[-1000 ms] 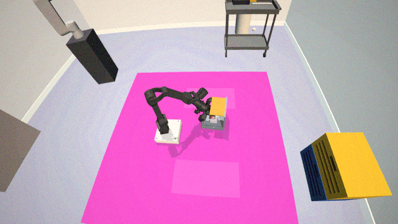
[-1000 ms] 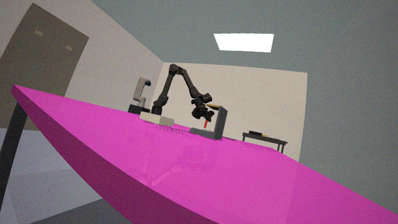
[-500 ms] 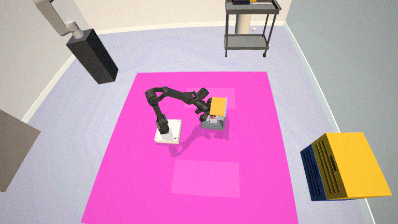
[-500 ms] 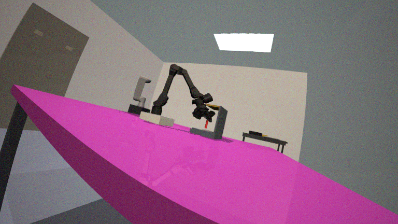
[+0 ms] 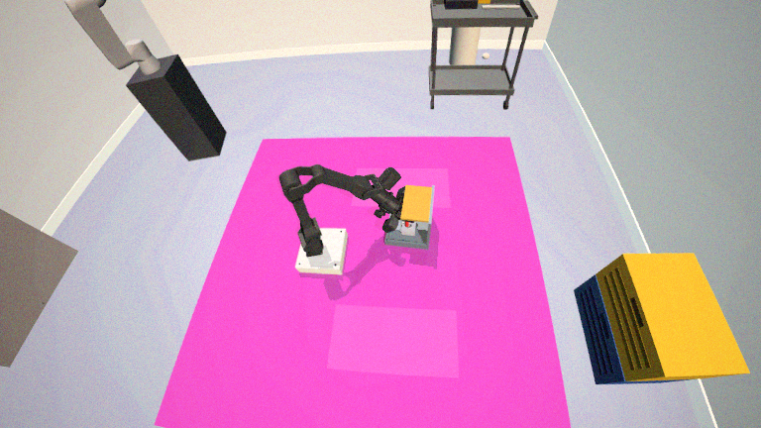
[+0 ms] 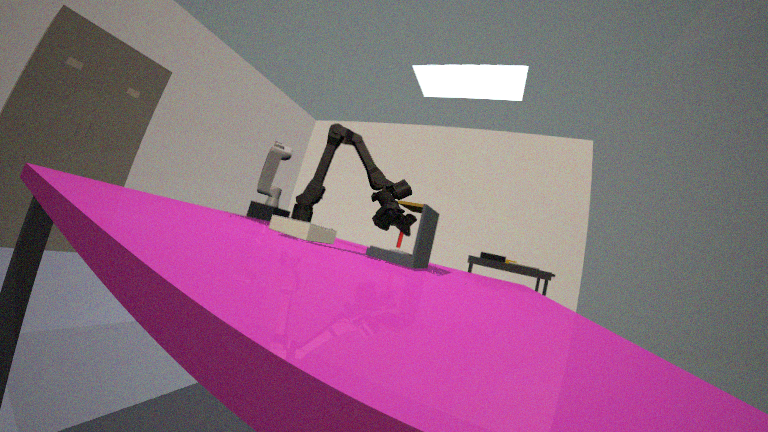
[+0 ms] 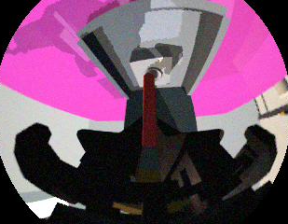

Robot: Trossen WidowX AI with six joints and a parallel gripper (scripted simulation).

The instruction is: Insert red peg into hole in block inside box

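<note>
Right now my gripper tip is 6 cm short of the back wall and 1 cm below it. The rest, counted from my gripper tip: red peg (3 cm behind, 1 cm to the left, 1 cm below); then orange roof (1 cm ahead, 1 cm to the left, 10 cm above).
</note>
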